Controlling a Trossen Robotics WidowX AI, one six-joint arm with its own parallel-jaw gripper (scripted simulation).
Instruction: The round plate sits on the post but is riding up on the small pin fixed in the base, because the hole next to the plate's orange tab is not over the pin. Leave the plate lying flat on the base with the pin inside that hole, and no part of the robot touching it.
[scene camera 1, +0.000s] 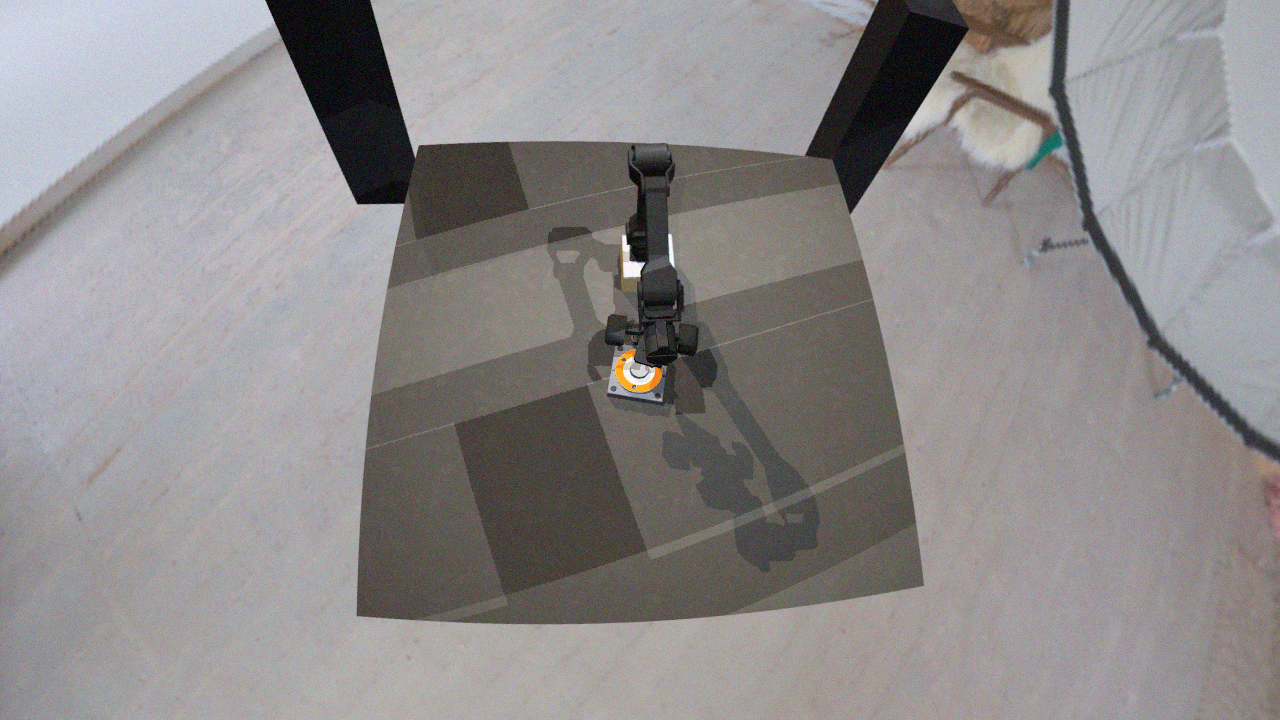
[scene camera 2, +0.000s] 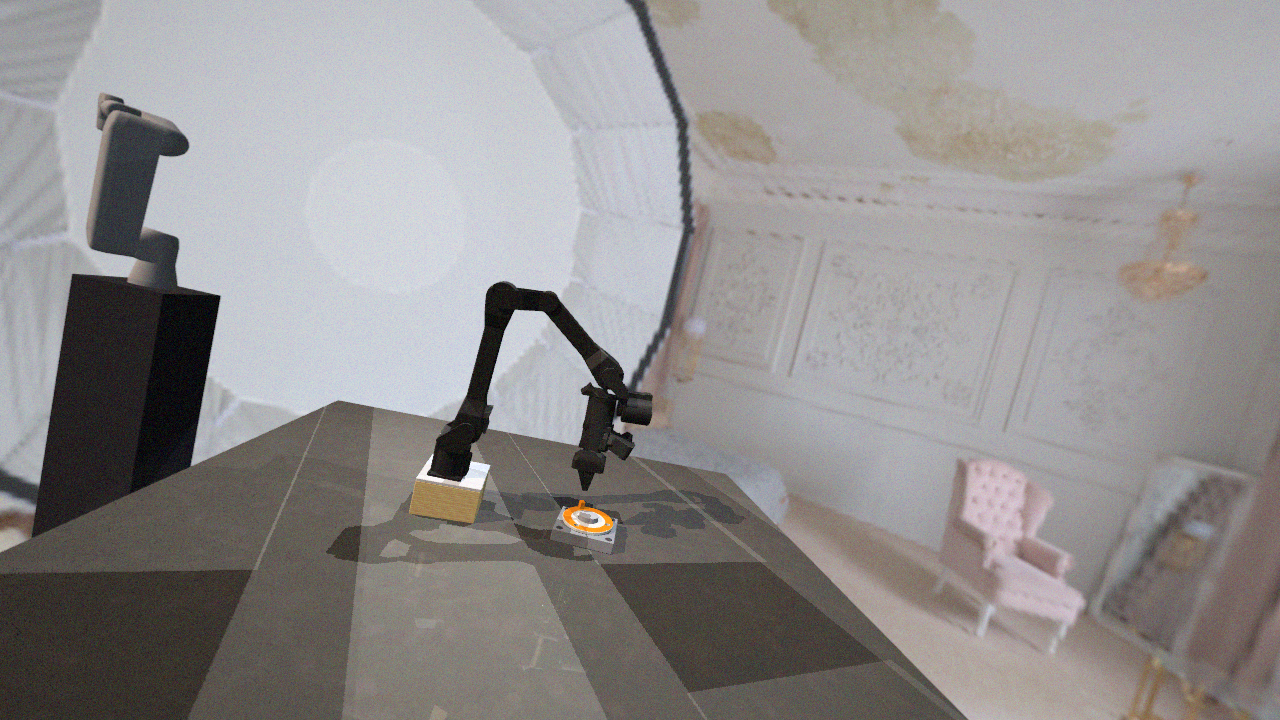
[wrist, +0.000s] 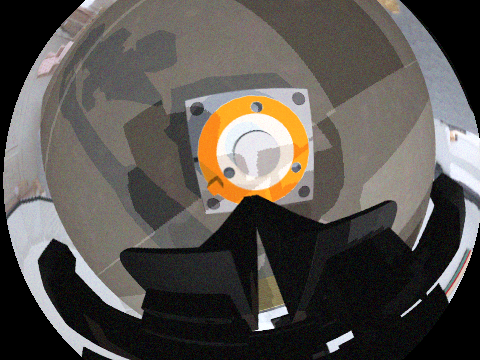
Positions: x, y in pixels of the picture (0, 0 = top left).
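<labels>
My gripper (scene camera 1: 648, 352), 1240 mm from the lens. Square grey base (scene camera 1: 655, 396), 1270 mm from the lens.
</labels>
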